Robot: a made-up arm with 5 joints.
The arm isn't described. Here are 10 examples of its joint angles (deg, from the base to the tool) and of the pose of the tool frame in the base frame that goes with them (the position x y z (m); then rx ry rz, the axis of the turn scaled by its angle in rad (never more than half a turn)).
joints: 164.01 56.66 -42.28 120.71 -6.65
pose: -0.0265 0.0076 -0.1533 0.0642 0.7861 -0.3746
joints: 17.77 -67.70 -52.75 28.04 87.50
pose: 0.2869 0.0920 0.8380 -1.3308 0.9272 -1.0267
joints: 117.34 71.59 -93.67 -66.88 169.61
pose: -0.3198 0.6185 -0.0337 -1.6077 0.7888 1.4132
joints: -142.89 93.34 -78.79 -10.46 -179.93
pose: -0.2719 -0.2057 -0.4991 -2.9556 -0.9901 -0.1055
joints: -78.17 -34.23 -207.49 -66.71 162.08
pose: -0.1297 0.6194 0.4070 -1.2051 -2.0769 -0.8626
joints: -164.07 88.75 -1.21 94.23 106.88
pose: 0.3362 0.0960 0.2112 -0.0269 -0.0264 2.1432
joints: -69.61 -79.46 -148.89 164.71 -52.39
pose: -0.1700 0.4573 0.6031 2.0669 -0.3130 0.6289
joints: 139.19 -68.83 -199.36 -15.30 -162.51
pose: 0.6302 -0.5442 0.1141 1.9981 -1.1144 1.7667
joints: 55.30 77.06 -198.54 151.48 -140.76
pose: 0.3663 0.5289 0.3961 0.3822 -2.7092 0.5385
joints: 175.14 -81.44 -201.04 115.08 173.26
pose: 0.7778 -0.0661 0.2733 -0.3243 -0.0053 2.9224
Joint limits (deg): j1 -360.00..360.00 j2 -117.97..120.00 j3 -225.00..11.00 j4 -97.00..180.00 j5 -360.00..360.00
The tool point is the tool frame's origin. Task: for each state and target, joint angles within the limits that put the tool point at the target. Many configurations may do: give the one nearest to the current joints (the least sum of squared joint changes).
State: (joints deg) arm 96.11 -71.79 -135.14 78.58 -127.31
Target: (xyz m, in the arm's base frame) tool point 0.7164 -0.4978 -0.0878
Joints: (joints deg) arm 145.21 -117.97 -169.73 60.35 -127.31
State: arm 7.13 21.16 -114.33 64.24 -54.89
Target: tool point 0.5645 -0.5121 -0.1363
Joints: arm -42.21 62.12 -107.29 55.24 -54.89
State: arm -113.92 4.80 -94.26 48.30 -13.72
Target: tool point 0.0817 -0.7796 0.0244
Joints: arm -84.02 39.86 -90.29 43.72 -13.72
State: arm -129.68 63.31 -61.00 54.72 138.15
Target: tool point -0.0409 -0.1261 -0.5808
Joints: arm -107.97 107.19 -90.08 37.29 138.15
